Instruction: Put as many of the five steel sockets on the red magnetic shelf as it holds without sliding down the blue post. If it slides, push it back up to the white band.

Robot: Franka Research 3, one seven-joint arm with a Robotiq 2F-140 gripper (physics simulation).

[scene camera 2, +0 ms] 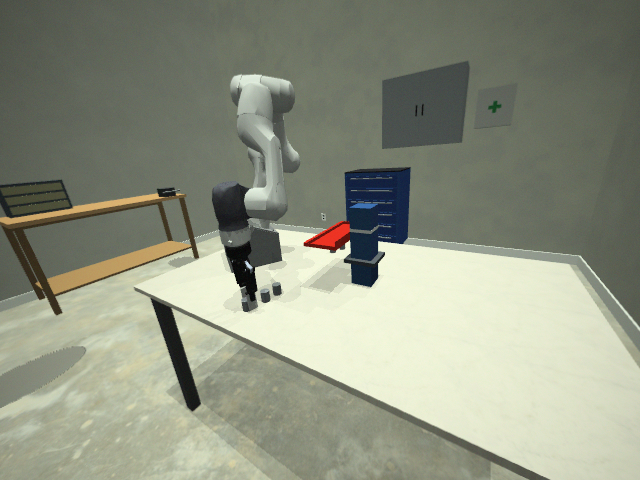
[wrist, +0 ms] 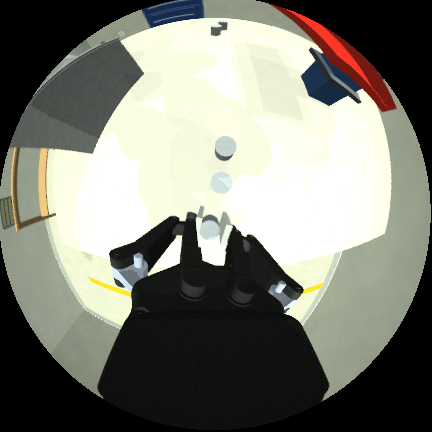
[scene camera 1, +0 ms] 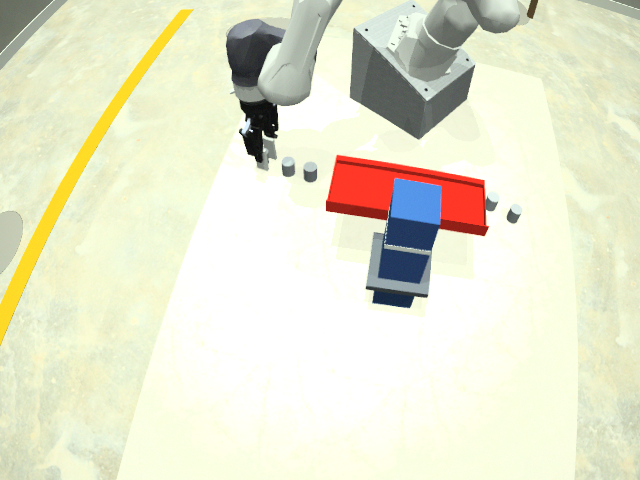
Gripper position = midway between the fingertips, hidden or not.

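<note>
What I see here is my gripper (scene camera 1: 267,162). I find the gripper at (scene camera 2: 251,306) too, and again, through the camera at the wrist, the same gripper appears at (wrist: 211,216).
</note>
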